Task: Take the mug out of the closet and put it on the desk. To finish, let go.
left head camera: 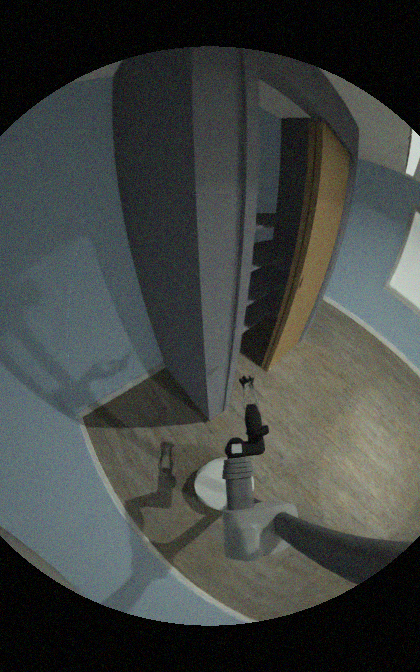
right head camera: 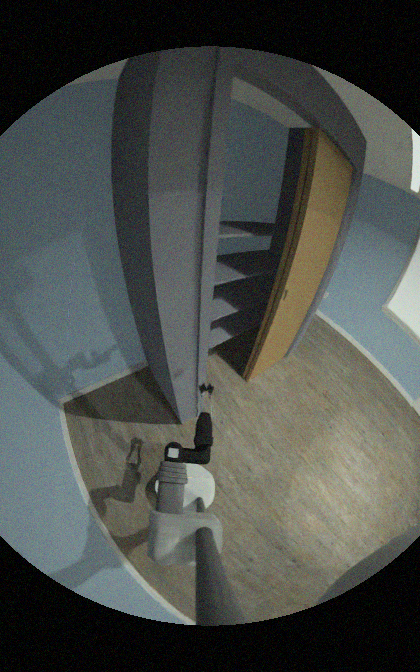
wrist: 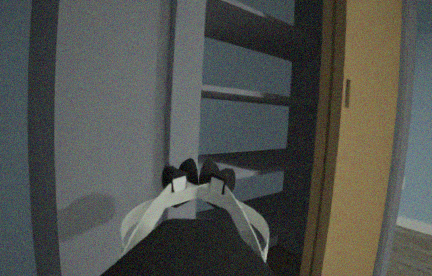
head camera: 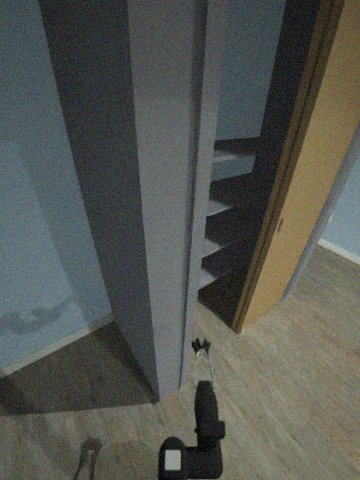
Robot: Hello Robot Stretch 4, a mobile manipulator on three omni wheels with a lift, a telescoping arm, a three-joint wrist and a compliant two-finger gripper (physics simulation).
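Frame: origin at the robot's base, x left, y back, z up, level; metres.
Where they show: gripper, fingertip midpoint: (wrist: 198, 174) (head camera: 200, 338).
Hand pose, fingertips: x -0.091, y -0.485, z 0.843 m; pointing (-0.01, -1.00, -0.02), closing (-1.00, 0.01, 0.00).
Observation:
After its pixels a point has its place.
The closet (head camera: 167, 200) {x 0.025, y -0.589, z 1.309 m} (left head camera: 220, 250) (right head camera: 175, 250) (wrist: 107, 100) {x 0.032, y -0.584, z 0.911 m} stands ahead, its grey end wall large at the left and centre. Past that wall, parts of the closet's shelves (head camera: 218, 206) {x -0.252, y -1.245, z 0.988 m} (right head camera: 232, 272) (wrist: 245, 93) {x -0.248, y -1.199, z 0.976 m} show through the opening. The mug does not show in any view; the end wall hides part of the shelves. The desk does not show either. My gripper (head camera: 201, 346) {x -0.091, y -0.485, z 0.843 m} (left head camera: 246, 382) (right head camera: 206, 388) (wrist: 198, 174) {x -0.091, y -0.485, z 0.843 m} is shut with its fingertips together and holds nothing. It is outside the closet, in front of the end wall's inner edge in the wrist view.
An orange sliding door (head camera: 305, 220) {x -0.826, y -1.232, z 0.915 m} (left head camera: 327, 215) (right head camera: 320, 200) (wrist: 370, 125) {x -0.736, y -1.166, z 0.889 m} covers the right part of the closet. Blue walls (head camera: 30, 225) {x 0.744, y -0.977, z 0.990 m} (left head camera: 65, 300) stand at the left and beyond the door. A round white base part (left head camera: 210, 485) (right head camera: 202, 485) lies below the arm, on the wood floor.

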